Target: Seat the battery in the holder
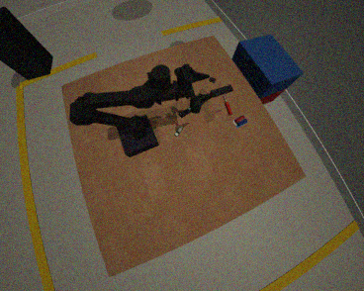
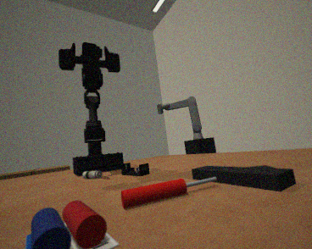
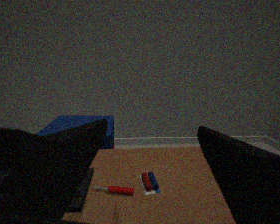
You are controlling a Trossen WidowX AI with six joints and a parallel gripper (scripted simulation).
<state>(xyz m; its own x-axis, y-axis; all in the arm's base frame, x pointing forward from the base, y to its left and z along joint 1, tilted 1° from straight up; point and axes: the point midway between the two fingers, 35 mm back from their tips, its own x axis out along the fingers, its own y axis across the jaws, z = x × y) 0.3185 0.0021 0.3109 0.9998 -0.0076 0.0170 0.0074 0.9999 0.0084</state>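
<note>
Right now the battery is 130 mm behind my gripper tip, 20 mm to the right of it and 370 mm below it. Also, from my gripper tip: long black block (230 mm ahead, 210 mm to the left, 370 mm below); red-handled screwdriver (230 mm ahead, 110 mm to the left, 370 mm below).
</note>
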